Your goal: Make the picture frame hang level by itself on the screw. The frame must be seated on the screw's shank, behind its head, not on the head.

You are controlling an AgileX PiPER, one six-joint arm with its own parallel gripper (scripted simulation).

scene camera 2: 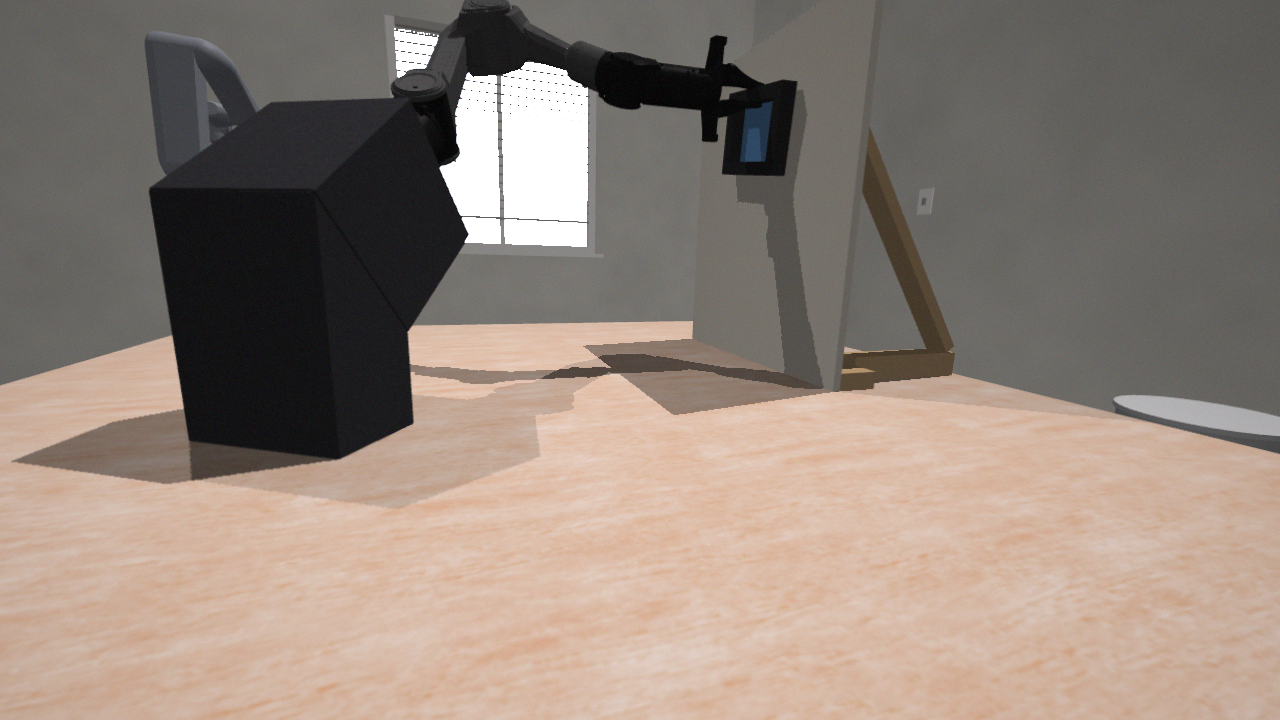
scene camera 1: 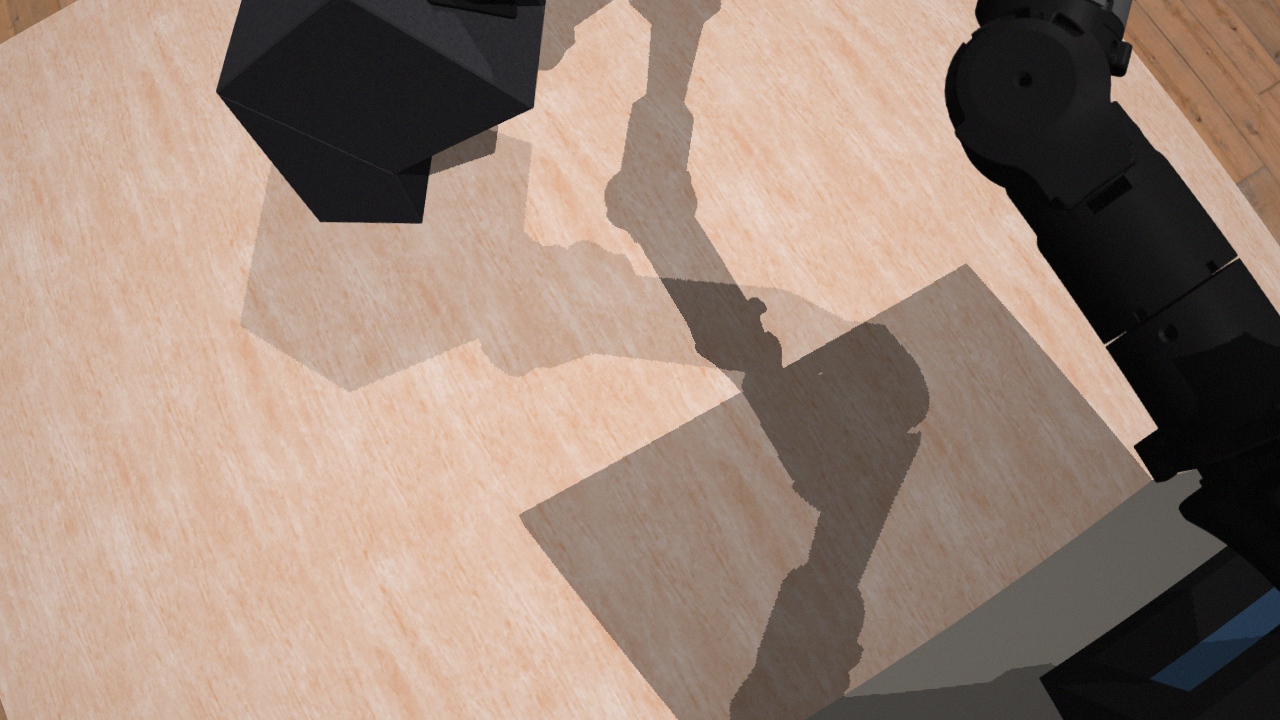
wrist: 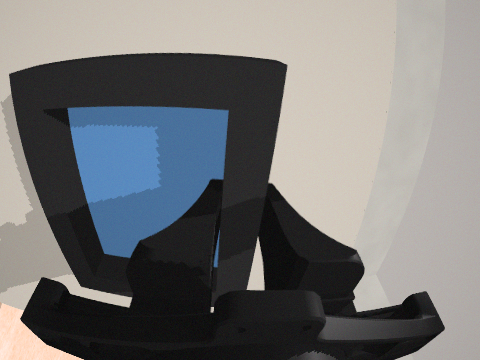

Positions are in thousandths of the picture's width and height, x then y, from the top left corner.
Scene:
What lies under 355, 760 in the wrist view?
The gripper.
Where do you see a grey wall panel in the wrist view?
At 701, 274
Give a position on a picture frame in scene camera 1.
927, 885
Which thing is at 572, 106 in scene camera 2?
The gripper.

